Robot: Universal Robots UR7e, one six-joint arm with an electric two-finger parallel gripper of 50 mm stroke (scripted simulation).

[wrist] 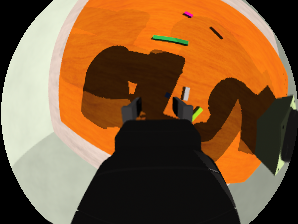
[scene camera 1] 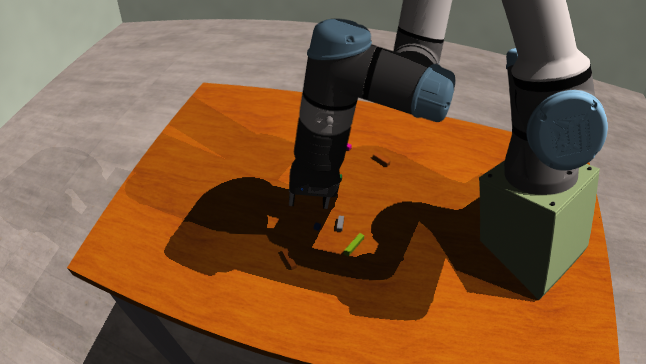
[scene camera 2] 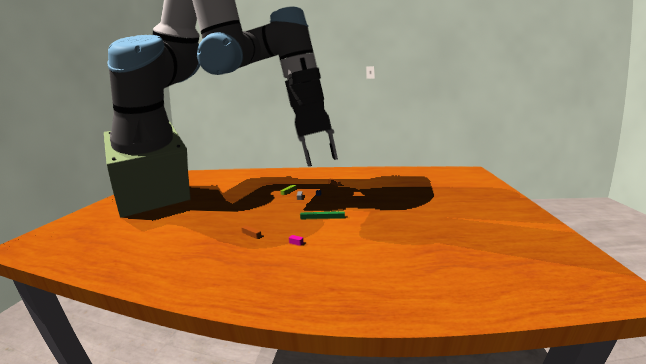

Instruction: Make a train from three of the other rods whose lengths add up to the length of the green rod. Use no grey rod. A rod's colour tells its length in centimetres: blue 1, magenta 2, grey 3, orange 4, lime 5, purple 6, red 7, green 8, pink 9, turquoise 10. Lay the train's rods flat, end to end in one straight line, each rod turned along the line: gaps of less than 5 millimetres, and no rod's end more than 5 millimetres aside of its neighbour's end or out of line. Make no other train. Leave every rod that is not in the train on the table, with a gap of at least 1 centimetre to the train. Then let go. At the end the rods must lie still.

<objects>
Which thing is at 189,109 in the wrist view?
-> My gripper.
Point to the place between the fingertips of my gripper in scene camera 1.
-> At 308,202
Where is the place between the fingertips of my gripper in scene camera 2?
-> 322,161
</objects>
